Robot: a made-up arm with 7 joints. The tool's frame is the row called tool.
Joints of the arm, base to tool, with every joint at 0 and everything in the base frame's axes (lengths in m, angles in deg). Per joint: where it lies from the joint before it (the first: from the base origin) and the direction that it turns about. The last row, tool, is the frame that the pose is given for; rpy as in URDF.
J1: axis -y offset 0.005 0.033 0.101
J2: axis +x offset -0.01 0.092 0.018
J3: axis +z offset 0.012 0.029 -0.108
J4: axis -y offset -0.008 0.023 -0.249
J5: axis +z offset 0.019 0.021 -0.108
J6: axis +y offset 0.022 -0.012 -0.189
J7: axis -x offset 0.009 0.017 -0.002
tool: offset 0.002 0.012 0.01 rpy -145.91 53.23 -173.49
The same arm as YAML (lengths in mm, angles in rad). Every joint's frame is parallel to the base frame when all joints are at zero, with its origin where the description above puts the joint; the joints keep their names.
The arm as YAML. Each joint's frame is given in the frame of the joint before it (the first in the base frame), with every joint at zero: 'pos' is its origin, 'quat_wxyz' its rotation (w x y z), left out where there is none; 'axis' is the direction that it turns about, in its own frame. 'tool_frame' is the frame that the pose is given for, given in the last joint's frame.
length_unit: mm
angle_unit: rad
joints:
  - joint: J1
    pos: [5.0, 33.0, 101.0]
    axis: [0.0, -1.0, 0.0]
  - joint: J2
    pos: [-10.0, 92.0, 18.0]
    axis: [1.0, 0.0, 0.0]
  - joint: J3
    pos: [12.0, 29.0, -108.0]
    axis: [0.0, 0.0, 1.0]
  - joint: J4
    pos: [-8.0, 23.0, -249.0]
    axis: [0.0, -1.0, 0.0]
  - joint: J5
    pos: [19.0, 21.0, -108.0]
    axis: [0.0, 0.0, 1.0]
  - joint: J6
    pos: [22.0, -12.0, -189.0]
    axis: [0.0, 1.0, 0.0]
  - joint: J7
    pos: [9.0, 17.0, -2.0]
    axis: [-1.0, 0.0, 0.0]
tool_frame:
  pos: [2.0, 12.0, 10.0]
  quat_wxyz: [0.442504, 0.082572, 0.860843, -0.23732]

